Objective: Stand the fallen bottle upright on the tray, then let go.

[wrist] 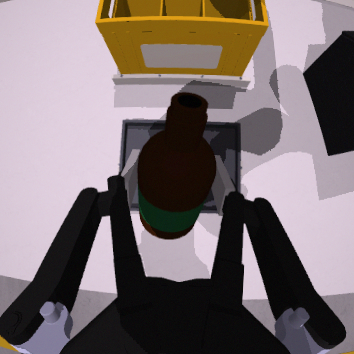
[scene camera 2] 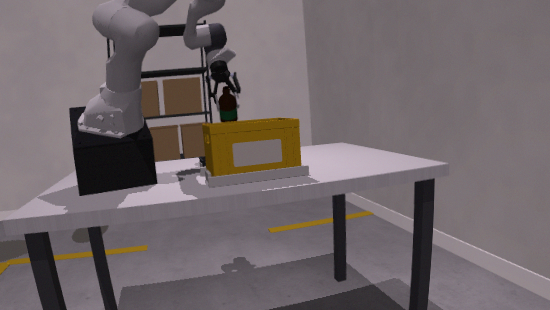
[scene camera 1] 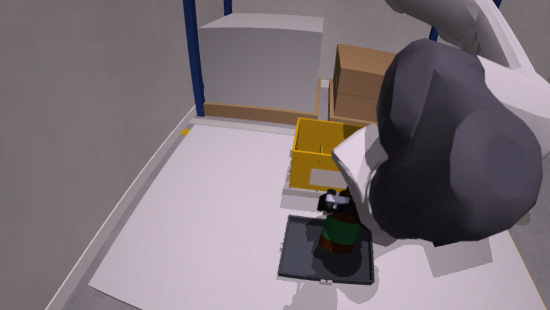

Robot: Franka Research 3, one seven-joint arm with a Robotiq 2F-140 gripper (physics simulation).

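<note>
The brown bottle with a green band (scene camera 1: 341,231) (scene camera 2: 228,107) (wrist: 176,167) is off the tray, held in the air. It looks close to upright in scene camera 2, mouth up; any slight tilt is hard to tell. My gripper (scene camera 2: 228,102) (wrist: 175,163) is shut on the bottle, one pad on each side of its body. In scene camera 1 the arm hides much of the gripper. The dark grey tray (scene camera 1: 300,255) (wrist: 231,145) lies on the table below the bottle, which casts a shadow on it; the tray's surface is partly hidden by the bottle in the wrist view.
A yellow crate (scene camera 1: 300,170) (scene camera 2: 220,150) (wrist: 231,60) stands beside the tray on the table (scene camera 1: 200,200) (scene camera 2: 370,160) (wrist: 50,125). A black block (scene camera 2: 115,165) (wrist: 335,100) bears the arm's base. Cardboard boxes (scene camera 1: 360,80) and a big grey box (scene camera 1: 265,65) stand beyond the table.
</note>
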